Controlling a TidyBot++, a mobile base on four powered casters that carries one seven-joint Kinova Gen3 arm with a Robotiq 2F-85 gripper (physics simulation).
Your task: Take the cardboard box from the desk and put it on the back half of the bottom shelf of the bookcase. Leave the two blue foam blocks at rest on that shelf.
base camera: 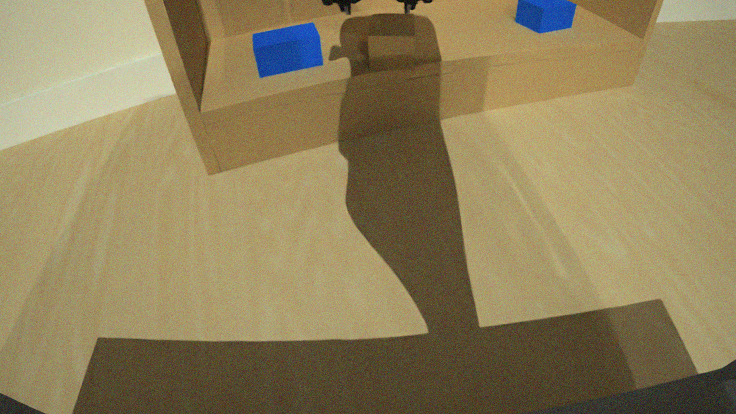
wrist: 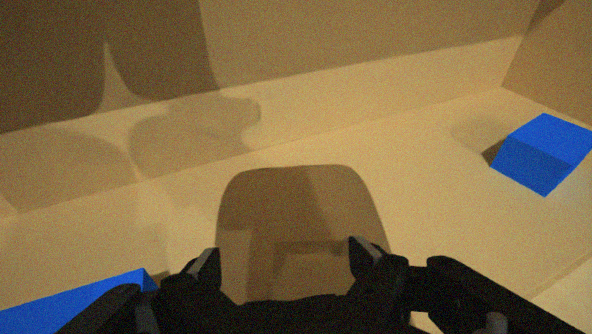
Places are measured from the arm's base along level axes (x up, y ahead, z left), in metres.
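Where they show: gripper, fingertip midpoint: (base camera: 377, 7) (wrist: 285, 258).
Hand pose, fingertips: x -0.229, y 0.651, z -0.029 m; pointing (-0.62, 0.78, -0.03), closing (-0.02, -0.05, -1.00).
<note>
Each offset is from my fingertips to the top centre of the thing. "*": to the spot under its first point. Level surfaces: height alone.
The bookcase (base camera: 267, 123) (wrist: 350, 30) stands ahead, its bottom shelf @[dx -0.067 m] (base camera: 478, 36) (wrist: 450, 200) low over the floor. One blue foam block @[dz +0.131, dx -0.022, dy -0.018 m] (base camera: 288, 51) (wrist: 50, 310) lies on the shelf's left part; the other blue foam block @[dz -0.308, dx -0.022, dy +0.110 m] (base camera: 545, 15) (wrist: 540, 155) lies near its right side panel. My gripper (base camera: 378, 6) (wrist: 285, 258) is open with nothing between its fingers. It is over the shelf between the two blocks, nearer the left one, which a finger partly hides in the wrist view. No cardboard box can be made out in either view.
The bookcase's left side panel @[* dz +0.242, dx -0.061, dy -0.135 m] (base camera: 193, 110) rises beside the left block. A pale baseboard (base camera: 87, 100) runs along the wall to the left. Shadows of the arm and base fall on the wooden floor @[dx -0.167 m] (base camera: 247, 247), the shelf and the back panel. The desk does not show.
</note>
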